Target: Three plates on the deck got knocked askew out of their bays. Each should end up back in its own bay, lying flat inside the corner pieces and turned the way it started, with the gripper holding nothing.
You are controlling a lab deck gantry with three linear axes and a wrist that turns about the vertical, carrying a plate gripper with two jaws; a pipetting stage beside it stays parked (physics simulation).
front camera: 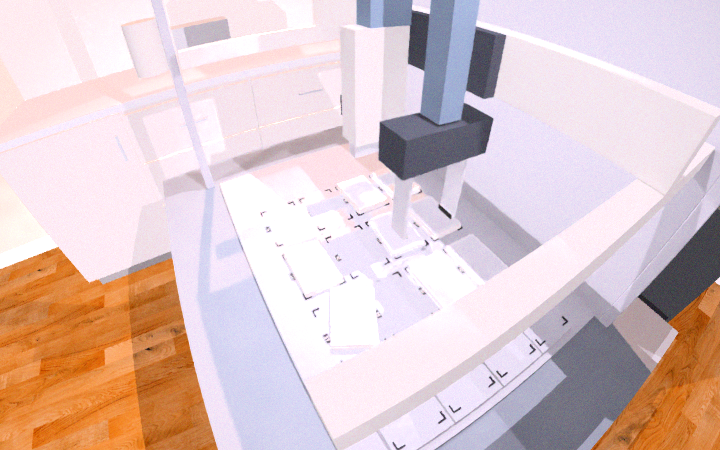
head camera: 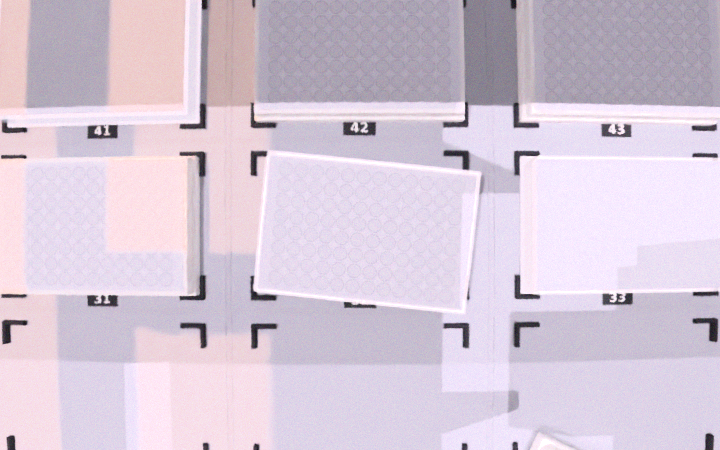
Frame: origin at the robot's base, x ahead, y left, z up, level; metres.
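Where they show: gripper, fingertip midpoint: [front camera: 423, 222]; robot's base, link origin: [front camera: 261, 213].
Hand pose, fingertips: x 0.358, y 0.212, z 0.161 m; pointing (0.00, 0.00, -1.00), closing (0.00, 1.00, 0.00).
Things, the pixels of their centre, and the offset from my fingertips. "spot": a spot on its surface instead.
- pale well plate, body centre: [head camera: 366, 232] [front camera: 396, 232] dx -0.126, dy +0.041, dz -0.151 m
- white plate, body centre: [front camera: 353, 316] dx +0.020, dy -0.152, dz -0.152 m
- pale corner, surface spot: [head camera: 549, 441] spot: dx -0.013, dy -0.088, dz -0.152 m
A pale well plate [front camera: 390, 229] [head camera: 366, 230] lies askew in the middle bay between 31 and 33, turned slightly clockwise in the head view. Its right end reaches past the right corner pieces, and its lower edge partly covers the bay label. Another white plate [front camera: 354, 318] sits askew at the near left of the deck in the front view; a pale corner [head camera: 549, 441] shows at the head view's bottom right. I cannot tell a third askew plate. My gripper [front camera: 424, 223] is open and empty, above the middle-bay plate in the front view; its jaws do not show in the head view.
Plates stand in bays 31 [head camera: 106, 222], 33 [head camera: 610, 212], 41 [head camera: 148, 58], 42 [head camera: 358, 53] and 43 [head camera: 626, 53], close around the askew plate. The parked pipetting stage [front camera: 374, 84] stands behind the gripper. A pale beam [front camera: 477, 318] crosses the deck's front.
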